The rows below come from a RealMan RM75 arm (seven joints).
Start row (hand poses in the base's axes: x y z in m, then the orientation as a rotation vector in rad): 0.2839, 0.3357, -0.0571, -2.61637, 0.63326, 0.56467
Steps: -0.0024, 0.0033, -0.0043, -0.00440, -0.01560, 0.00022; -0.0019, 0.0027, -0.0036, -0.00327, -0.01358, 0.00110; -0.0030, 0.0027, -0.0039, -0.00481, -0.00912, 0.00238; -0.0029, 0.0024, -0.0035, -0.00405, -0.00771, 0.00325; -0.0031, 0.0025, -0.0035, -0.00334, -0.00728, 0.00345; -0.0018, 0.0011, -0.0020, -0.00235, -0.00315, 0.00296; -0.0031, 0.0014, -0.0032, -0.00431, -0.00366, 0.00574; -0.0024, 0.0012, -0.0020, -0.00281, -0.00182, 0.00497; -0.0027, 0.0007, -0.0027, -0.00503, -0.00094, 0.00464; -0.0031, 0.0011, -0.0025, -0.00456, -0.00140, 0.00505; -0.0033, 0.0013, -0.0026, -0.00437, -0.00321, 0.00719; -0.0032, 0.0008, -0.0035, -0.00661, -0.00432, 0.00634; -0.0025, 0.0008, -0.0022, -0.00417, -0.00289, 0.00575; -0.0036, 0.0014, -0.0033, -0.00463, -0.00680, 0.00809; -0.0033, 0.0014, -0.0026, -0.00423, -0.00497, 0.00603; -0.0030, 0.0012, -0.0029, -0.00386, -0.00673, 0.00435; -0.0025, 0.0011, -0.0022, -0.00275, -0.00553, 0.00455; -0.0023, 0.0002, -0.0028, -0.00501, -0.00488, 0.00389; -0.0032, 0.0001, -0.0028, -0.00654, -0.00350, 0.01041; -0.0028, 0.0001, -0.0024, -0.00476, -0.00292, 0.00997; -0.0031, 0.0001, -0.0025, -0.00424, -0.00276, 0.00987; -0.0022, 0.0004, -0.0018, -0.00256, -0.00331, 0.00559; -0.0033, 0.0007, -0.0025, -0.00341, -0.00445, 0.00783
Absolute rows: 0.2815, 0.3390, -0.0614, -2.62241, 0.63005, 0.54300; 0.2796, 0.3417, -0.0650, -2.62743, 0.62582, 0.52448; 0.2766, 0.3444, -0.0689, -2.63391, 0.62196, 0.51204; 0.2737, 0.3468, -0.0724, -2.63988, 0.61708, 0.50186; 0.2706, 0.3493, -0.0759, -2.64519, 0.61176, 0.49243; 0.2688, 0.3504, -0.0779, -2.64896, 0.60792, 0.48860; 0.2657, 0.3518, -0.0811, -2.65579, 0.60109, 0.48452; 0.2633, 0.3530, -0.0831, -2.66070, 0.59519, 0.48297; 0.2606, 0.3537, -0.0858, -2.66748, 0.59084, 0.48213; 0.2575, 0.3548, -0.0883, -2.67402, 0.58562, 0.48085; 0.2542, 0.3561, -0.0909, -2.68142, 0.57697, 0.47772; 0.2510, 0.3569, -0.0944, -2.69066, 0.56996, 0.47244; 0.2485, 0.3577, -0.0966, -2.69720, 0.56316, 0.46934; 0.2449, 0.3591, -0.0999, -2.70542, 0.55233, 0.46139; 0.2416, 0.3605, -0.1025, -2.71224, 0.54455, 0.45546; 0.2386, 0.3617, -0.1054, -2.71817, 0.53837, 0.44670; 0.2361, 0.3628, -0.1076, -2.72299, 0.53182, 0.43980; 0.2338, 0.3630, -0.1104, -2.72963, 0.52712, 0.43327; 0.2306, 0.3631, -0.1132, -2.74005, 0.51453, 0.43004; 0.2278, 0.3632, -0.1156, -2.74851, 0.50199, 0.42774; 0.2247, 0.3633, -0.1181, -2.75637, 0.48939, 0.42569; 0.2225, 0.3637, -0.1199, -2.76109, 0.48186, 0.42206; 0.2192, 0.3644, -0.1224, -2.76748, 0.47127, 0.41724
